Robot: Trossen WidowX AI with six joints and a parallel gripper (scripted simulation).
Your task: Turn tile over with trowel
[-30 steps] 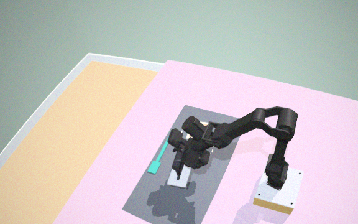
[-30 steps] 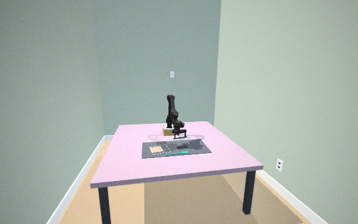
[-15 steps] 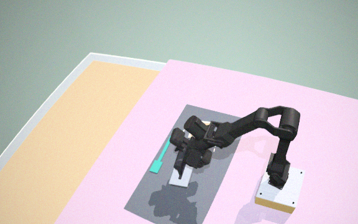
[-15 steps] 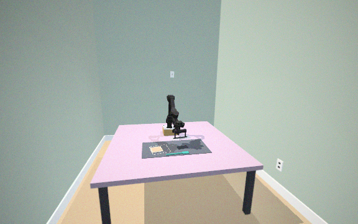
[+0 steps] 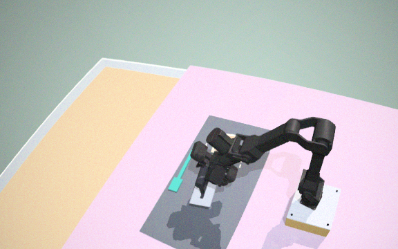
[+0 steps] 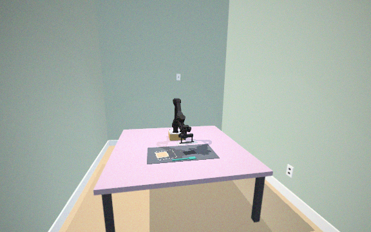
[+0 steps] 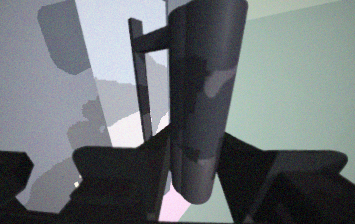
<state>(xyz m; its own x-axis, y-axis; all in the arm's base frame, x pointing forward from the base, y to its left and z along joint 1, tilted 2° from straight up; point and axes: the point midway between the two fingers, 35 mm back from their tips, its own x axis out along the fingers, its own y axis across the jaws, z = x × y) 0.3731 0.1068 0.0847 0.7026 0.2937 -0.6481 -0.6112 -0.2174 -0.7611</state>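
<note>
The teal trowel lies 130 mm ahead of my gripper tip, 10 mm to the left of it and 140 mm below it. The rest, counted from my gripper tip: tile 60 mm ahead, 220 mm to the right, 140 mm below; then grey mat 40 mm to the right, 160 mm below.
</note>
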